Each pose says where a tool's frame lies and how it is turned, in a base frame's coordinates. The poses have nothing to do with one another.
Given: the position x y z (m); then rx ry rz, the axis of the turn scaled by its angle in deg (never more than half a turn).
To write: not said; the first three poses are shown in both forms.
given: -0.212 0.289 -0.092 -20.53 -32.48 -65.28
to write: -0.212 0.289 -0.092 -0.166 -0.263 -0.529 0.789
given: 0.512 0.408 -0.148 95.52 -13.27 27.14
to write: 0.512 0.408 -0.148 0.731 -0.102 0.208 0.642
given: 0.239 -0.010 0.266 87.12 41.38 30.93
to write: 0.239 -0.010 0.266 0.665 0.316 0.236 0.634
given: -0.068 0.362 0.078 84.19 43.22 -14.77
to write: -0.068 0.362 0.078 0.652 0.335 -0.114 0.671
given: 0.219 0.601 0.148 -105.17 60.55 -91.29
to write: 0.219 0.601 0.148 -0.672 0.387 -0.583 0.243
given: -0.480 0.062 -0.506 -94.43 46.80 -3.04
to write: -0.480 0.062 -0.506 -0.713 0.353 -0.023 0.606
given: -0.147 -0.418 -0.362 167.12 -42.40 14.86
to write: -0.147 -0.418 -0.362 0.964 -0.245 0.086 0.061
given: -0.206 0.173 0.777 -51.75 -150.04 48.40
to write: -0.206 0.173 0.777 -0.310 -0.897 0.289 0.122
